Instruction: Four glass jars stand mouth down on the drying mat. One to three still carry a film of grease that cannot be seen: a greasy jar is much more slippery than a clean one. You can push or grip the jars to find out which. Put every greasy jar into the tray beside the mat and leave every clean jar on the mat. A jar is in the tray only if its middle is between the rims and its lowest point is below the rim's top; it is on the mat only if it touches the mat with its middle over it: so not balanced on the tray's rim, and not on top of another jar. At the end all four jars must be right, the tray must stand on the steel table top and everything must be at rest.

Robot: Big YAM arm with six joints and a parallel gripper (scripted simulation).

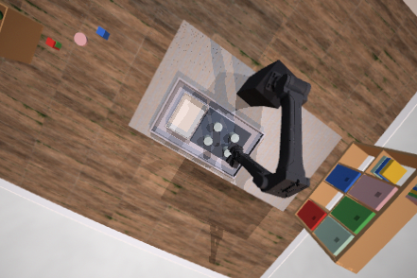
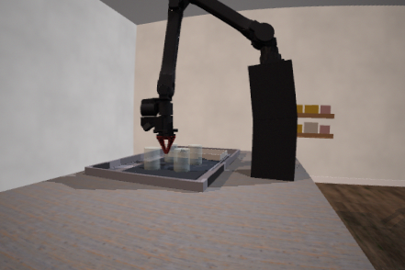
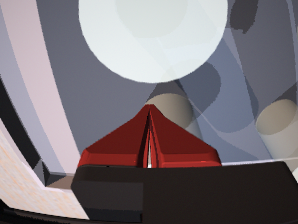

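Now: the dark drying mat 100 mm to the right of my hand, 80 mm below it and 20 mm behind it. The rest, counted from my hand: pale tray (410 mm to the right, 70 mm below, 60 mm behind).
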